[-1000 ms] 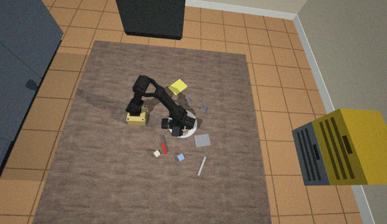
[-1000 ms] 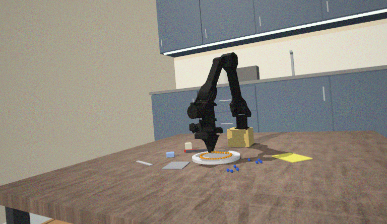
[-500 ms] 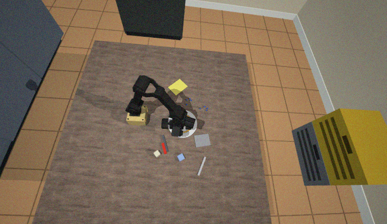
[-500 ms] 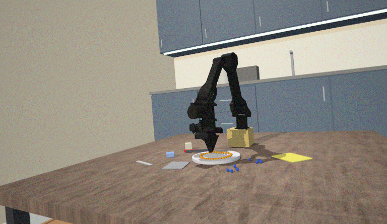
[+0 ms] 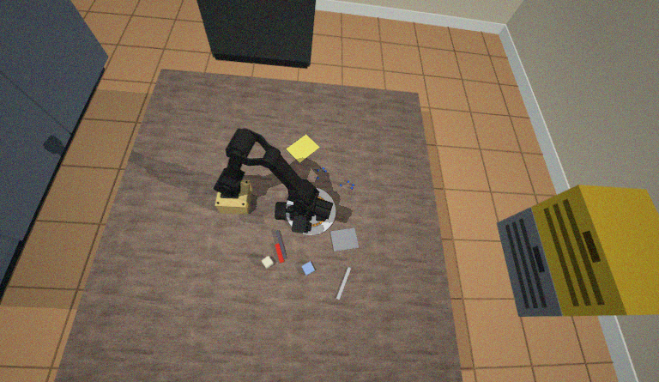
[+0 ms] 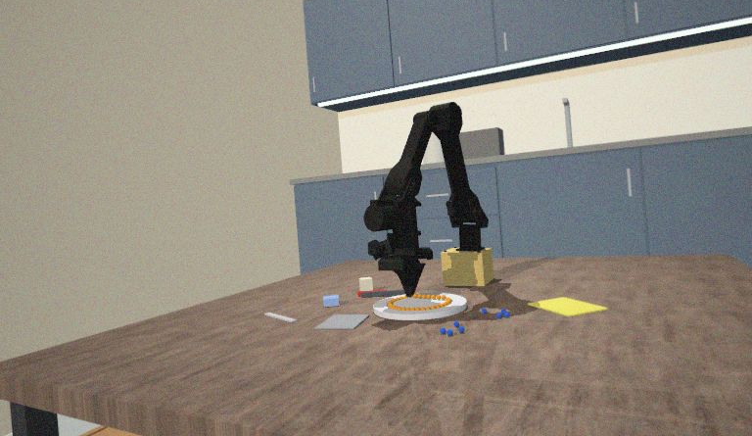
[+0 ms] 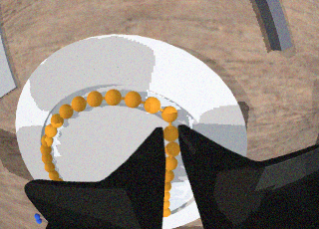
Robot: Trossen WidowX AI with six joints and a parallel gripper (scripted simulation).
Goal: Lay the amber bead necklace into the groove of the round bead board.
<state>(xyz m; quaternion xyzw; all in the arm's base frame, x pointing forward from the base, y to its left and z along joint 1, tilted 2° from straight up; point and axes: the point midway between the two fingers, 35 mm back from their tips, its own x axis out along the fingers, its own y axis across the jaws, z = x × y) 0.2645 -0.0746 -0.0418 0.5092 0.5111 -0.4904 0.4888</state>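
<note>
Right now the red stick is 120 mm to the right of my gripper tip, 70 mm behind it and 10 mm below it. Round my gripper tip: cream cube (170 mm to the right, 110 mm behind); light blue cube (190 mm to the right, 40 mm ahead, 10 mm below); grey square tile (180 mm ahead, 70 mm to the right, 10 mm below).
</note>
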